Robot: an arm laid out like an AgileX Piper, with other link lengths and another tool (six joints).
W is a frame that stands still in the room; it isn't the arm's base.
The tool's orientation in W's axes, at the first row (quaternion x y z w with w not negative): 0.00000, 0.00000, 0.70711, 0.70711
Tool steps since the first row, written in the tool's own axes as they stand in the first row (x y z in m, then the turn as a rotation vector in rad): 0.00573, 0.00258, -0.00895, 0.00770, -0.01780, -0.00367; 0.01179, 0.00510, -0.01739, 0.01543, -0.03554, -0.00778; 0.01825, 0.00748, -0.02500, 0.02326, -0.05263, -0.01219; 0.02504, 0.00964, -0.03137, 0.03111, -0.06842, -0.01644; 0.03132, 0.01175, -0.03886, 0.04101, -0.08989, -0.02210; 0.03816, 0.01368, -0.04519, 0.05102, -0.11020, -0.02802
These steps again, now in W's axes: -0.00258, 0.00573, -0.00895, 0.01780, 0.00770, -0.00367; -0.00510, 0.01179, -0.01739, 0.03554, 0.01543, -0.00778; -0.00748, 0.01825, -0.02500, 0.05263, 0.02326, -0.01219; -0.00964, 0.02504, -0.03137, 0.06842, 0.03111, -0.01644; -0.01175, 0.03132, -0.03886, 0.08989, 0.04101, -0.02210; -0.01368, 0.03816, -0.04519, 0.11020, 0.05102, -0.02802
